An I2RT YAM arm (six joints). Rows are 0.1 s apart.
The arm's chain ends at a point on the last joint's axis. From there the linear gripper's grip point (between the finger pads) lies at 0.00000 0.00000 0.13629 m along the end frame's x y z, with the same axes.
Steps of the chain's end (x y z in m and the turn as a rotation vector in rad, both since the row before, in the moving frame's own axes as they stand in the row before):
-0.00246, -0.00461, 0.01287, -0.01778, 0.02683, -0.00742
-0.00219, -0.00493, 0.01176, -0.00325, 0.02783, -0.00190
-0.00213, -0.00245, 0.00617, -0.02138, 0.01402, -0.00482
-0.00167, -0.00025, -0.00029, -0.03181, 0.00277, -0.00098
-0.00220, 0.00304, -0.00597, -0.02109, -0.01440, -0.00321
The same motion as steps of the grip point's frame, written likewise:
0.00120, -0.00220, 0.01280, -0.01778, 0.02683, -0.00742
0.00160, -0.00449, 0.01171, -0.00325, 0.02783, -0.00190
-0.00021, 0.00046, 0.00613, -0.02138, 0.01402, -0.00482
-0.00129, 0.00408, -0.00036, -0.03181, 0.00277, -0.00098
-0.00416, 0.00592, -0.00601, -0.02109, -0.01440, -0.00321

